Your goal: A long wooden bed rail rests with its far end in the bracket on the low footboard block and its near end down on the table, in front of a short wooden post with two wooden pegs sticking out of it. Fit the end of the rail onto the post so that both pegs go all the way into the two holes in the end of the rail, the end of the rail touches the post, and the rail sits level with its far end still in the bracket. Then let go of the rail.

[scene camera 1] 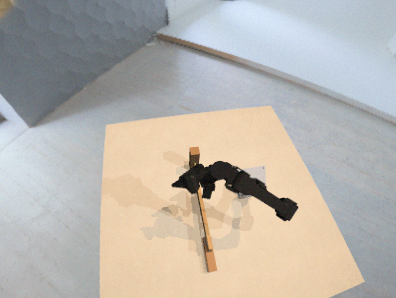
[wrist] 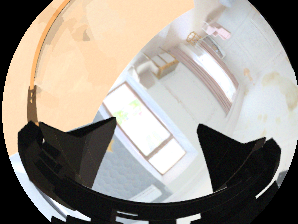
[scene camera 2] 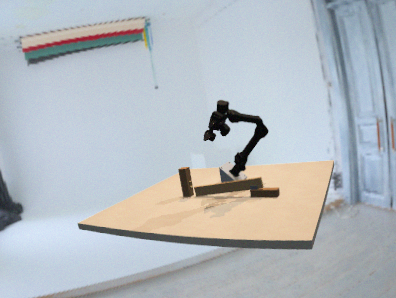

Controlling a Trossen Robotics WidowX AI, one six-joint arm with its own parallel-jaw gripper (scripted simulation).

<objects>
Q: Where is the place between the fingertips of my gripper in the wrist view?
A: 158,125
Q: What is my gripper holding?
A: Nothing.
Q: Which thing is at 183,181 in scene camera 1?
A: My gripper.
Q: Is my gripper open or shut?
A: Open.
</objects>
